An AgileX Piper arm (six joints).
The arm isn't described. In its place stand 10 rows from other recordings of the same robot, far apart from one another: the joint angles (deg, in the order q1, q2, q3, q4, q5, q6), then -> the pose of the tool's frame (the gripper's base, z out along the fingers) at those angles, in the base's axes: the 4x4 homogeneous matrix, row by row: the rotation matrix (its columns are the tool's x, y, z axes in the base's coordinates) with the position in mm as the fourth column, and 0 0 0 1 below.
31.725, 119.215, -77.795, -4.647, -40.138, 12.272 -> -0.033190 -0.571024 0.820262 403.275; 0.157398 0.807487 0.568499 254.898; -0.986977 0.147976 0.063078 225.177; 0 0 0 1
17.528, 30.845, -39.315, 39.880, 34.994, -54.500 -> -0.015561 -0.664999 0.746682 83.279; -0.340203 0.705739 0.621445 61.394; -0.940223 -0.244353 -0.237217 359.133; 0 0 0 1
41.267, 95.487, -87.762, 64.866, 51.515, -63.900 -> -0.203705 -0.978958 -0.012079 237.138; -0.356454 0.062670 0.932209 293.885; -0.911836 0.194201 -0.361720 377.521; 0 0 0 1
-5.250, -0.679, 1.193, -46.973, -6.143, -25.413 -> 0.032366 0.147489 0.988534 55.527; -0.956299 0.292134 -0.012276 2.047; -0.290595 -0.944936 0.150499 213.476; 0 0 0 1
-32.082, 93.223, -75.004, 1.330, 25.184, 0.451 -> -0.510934 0.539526 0.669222 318.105; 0.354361 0.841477 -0.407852 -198.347; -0.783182 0.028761 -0.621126 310.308; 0 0 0 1
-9.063, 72.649, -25.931, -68.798, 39.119, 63.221 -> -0.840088 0.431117 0.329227 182.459; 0.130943 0.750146 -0.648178 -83.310; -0.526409 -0.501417 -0.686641 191.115; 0 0 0 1
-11.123, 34.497, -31.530, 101.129, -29.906, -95.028 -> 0.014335 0.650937 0.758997 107.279; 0.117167 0.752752 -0.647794 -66.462; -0.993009 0.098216 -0.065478 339.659; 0 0 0 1
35.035, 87.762, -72.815, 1.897, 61.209, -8.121 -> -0.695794 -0.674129 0.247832 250.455; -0.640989 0.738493 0.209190 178.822; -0.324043 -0.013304 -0.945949 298.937; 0 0 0 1
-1.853, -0.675, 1.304, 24.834, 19.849, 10.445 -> -0.256792 0.044673 0.965434 53.383; 0.561618 0.819857 0.111445 11.257; -0.786539 0.570823 -0.235622 177.860; 0 0 0 1
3.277, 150.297, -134.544, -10.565, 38.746, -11.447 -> -0.715732 -0.237120 0.656888 573.813; -0.376783 0.923068 -0.077330 22.395; -0.588016 -0.302852 -0.750012 135.936; 0 0 0 1
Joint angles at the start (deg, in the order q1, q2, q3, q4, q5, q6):
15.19 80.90 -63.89 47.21 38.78 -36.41
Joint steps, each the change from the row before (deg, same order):
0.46 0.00 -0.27 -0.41 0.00 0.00
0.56 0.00 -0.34 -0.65 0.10 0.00
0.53 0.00 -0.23 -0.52 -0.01 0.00
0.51 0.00 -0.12 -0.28 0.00 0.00
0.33 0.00 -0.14 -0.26 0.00 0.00
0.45 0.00 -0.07 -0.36 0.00 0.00
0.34 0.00 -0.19 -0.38 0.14 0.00
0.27 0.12 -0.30 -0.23 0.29 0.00
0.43 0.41 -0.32 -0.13 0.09 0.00
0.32 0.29 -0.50 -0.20 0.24 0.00
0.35 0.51 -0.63 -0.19 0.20 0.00
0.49 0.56 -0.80 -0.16 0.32 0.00
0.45 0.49 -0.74 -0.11 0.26 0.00
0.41 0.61 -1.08 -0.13 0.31 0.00
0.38 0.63 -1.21 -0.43 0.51 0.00
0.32 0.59 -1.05 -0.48 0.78 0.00
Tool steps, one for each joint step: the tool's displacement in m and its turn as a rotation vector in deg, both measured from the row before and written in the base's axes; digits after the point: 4 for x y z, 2 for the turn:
-0.0006 0.0021 0.0012 -0.31 -0.37 0.54
-0.0008 0.0025 0.0013 -0.52 -0.43 0.76
-0.0008 0.0023 0.0009 -0.42 -0.37 0.62
-0.0010 0.0023 0.0005 -0.23 -0.20 0.56
-0.0005 0.0015 0.0006 -0.20 -0.21 0.38
-0.0009 0.0020 0.0001 -0.32 -0.17 0.52
-0.0007 0.0015 0.0007 -0.31 -0.20 0.51
-0.0002 0.0015 0.0006 -0.19 -0.03 0.51
0.0007 0.0026 -0.0006 -0.16 0.11 0.52
0.0005 0.0021 0.0009 -0.14 -0.09 0.52
0.0014 0.0026 0.0004 -0.16 -0.03 0.52
0.0013 0.0035 0.0010 -0.11 -0.05 0.74
0.0011 0.0032 0.0011 -0.05 -0.08 0.64
0.0019 0.0033 0.0022 0.00 -0.26 0.64
0.0019 0.0031 0.0024 -0.27 -0.33 0.79
0.0014 0.0028 0.0015 -0.41 -0.04 0.91

